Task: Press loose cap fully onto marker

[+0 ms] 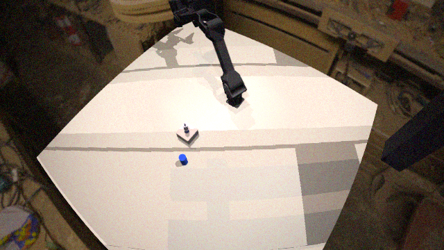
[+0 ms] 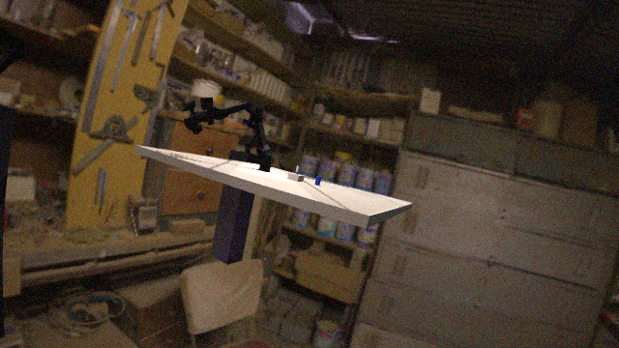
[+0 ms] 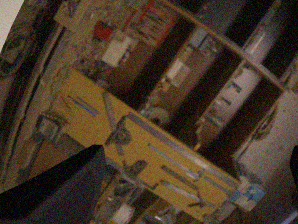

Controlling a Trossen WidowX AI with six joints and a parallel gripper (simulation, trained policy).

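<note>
My gripper tip is now 69 cm short of the blue cap, 45 cm to the right of it and 18 cm above it. The rest, counted from my gripper tip: holder block (59 cm ahead, 38 cm to the left, 19 cm below).
</note>
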